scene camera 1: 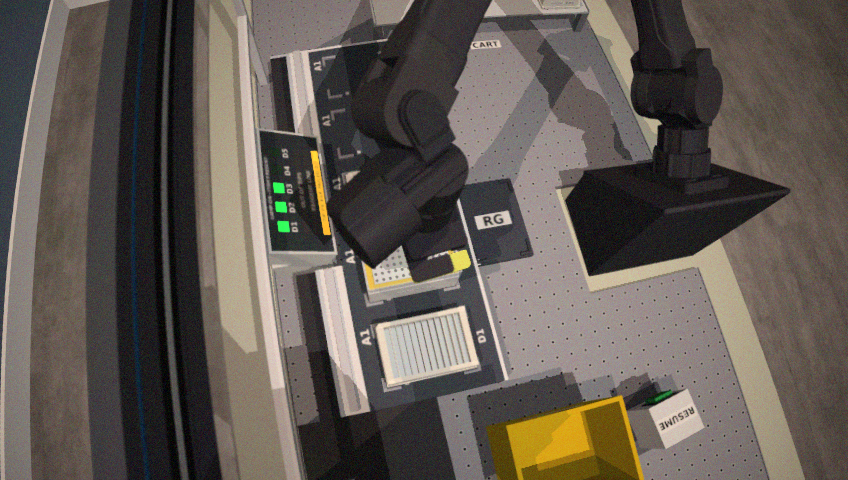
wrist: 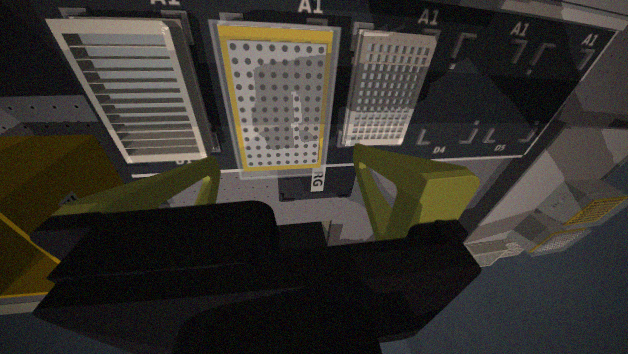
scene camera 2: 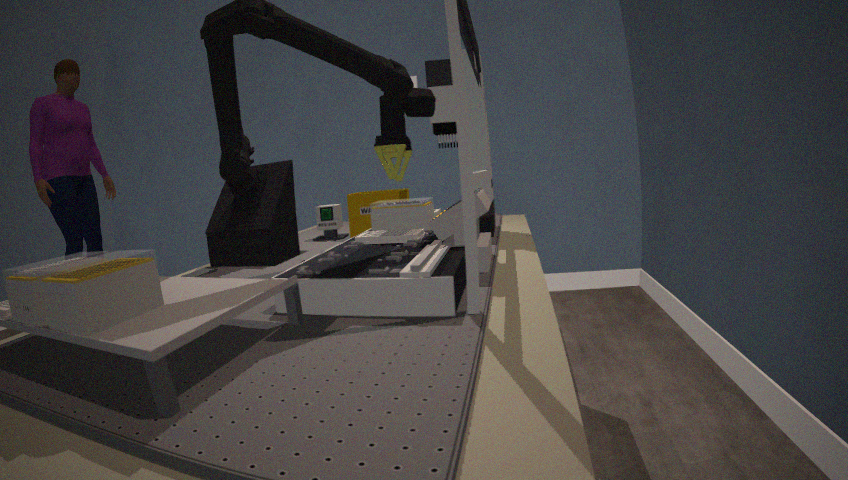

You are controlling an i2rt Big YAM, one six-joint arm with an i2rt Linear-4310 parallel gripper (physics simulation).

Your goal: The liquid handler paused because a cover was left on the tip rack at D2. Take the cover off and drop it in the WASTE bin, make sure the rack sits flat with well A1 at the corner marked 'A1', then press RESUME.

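Frame: origin at the arm's base, x right, y ahead, z up, level; metres.
Seen in the pictures: gripper, fingertip midpoint: [scene camera 1: 417,235] [wrist: 286,157] [scene camera 2: 395,180]; arm's base, origin of the base link: [scene camera 1: 680,180] [scene camera 2: 250,192].
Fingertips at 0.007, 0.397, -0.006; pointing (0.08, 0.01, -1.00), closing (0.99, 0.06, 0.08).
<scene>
Offsets run from my fingertips to a thing's middle, as dx, dy, dz. "spot": to the spot under its first point.
The tip rack {-0.001, +0.010, -0.059} [scene camera 1: 386,276] [scene camera 2: 401,220] [wrist: 287,105] stands at D2, with a yellow border and a grid of tips. It looks flat. The clear cover {spot: +0.044, +0.038, -0.050} [scene camera 2: 410,202] [wrist: 282,174] sits over it. The printed A1 mark {spot: +0.036, +0.088, -0.117} [scene camera 1: 350,255] [wrist: 310,6] is at the rack's screen-side end; the rack's own A1 well cannot be read. My gripper [scene camera 2: 396,178] [wrist: 286,157] is open and empty, above the rack, its fingers apart on either side in the wrist view. The arm hides part of the rack in scene camera 1. The yellow WASTE bin {-0.318, -0.124, -0.103} [scene camera 1: 630,434] [scene camera 2: 358,214] and RESUME box {-0.323, -0.292, -0.118} [scene camera 1: 675,419] [scene camera 2: 329,217] stand apart from the deck.
A reservoir {-0.124, +0.015, -0.101} [scene camera 1: 427,346] [wrist: 140,95] stands at D1 and a white plate {+0.123, +0.006, -0.110} [wrist: 390,90] at D3, close beside the rack. The status screen {spot: +0.053, +0.154, -0.046} [scene camera 1: 297,237], upright panel [scene camera 2: 470,178] and pipette head {spot: -0.341, +0.093, +0.108} [scene camera 2: 447,139] border the deck. A raised cart {+0.604, -0.279, -0.137} [scene camera 2: 226,297] holds more tip racks.
</scene>
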